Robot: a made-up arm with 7 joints.
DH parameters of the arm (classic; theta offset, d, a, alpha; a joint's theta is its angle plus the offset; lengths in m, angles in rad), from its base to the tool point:
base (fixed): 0.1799 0 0.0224 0
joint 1: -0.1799 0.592 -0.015 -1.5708
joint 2: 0 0.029 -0.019 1.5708
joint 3: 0 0.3 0.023 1.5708
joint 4: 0 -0.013 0.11 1.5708
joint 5: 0 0.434 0.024 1.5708
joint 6: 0 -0.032 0.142 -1.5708
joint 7: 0 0.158 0.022 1.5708
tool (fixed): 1.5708 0.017 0 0
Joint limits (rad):
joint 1: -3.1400..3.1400
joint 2: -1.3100..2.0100
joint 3: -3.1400..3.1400
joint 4: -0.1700..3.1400
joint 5: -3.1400..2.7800
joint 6: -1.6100..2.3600
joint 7: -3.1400..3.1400
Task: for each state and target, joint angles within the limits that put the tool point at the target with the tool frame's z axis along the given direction. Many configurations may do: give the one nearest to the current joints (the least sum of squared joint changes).
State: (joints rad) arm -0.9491 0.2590 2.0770 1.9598 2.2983 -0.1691 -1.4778
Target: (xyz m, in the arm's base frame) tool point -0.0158 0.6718 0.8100 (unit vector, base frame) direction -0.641 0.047 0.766
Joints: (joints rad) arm -0.6565 -0.0869 2.3858 1.5211 2.4346 -0.0577 -1.4822
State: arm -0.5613 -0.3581 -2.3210 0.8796 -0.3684 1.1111 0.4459
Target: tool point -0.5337 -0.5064 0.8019 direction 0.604 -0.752 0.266
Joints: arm -0.2013 -0.4154 -1.9937 1.4409 -0.2917 0.7634 0.3609
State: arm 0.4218 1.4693 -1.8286 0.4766 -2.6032 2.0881 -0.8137
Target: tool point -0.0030 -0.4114 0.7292 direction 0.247 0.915 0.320
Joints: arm 0.2250 1.4210 -1.7052 0.3456 -2.6112 1.9862 -0.9205
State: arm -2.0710 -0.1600 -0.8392 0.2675 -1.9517 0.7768 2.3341
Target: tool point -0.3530 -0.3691 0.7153 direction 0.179 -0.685 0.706
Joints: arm -1.7628 -0.3094 -0.6557 0.8120 -2.4034 0.8495 3.1300
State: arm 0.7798 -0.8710 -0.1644 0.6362 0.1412 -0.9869 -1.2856
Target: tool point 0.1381 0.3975 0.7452 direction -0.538 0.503 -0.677
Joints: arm 1.0891 -0.1173 0.2923 0.4173 0.4277 -1.2401 -0.9390
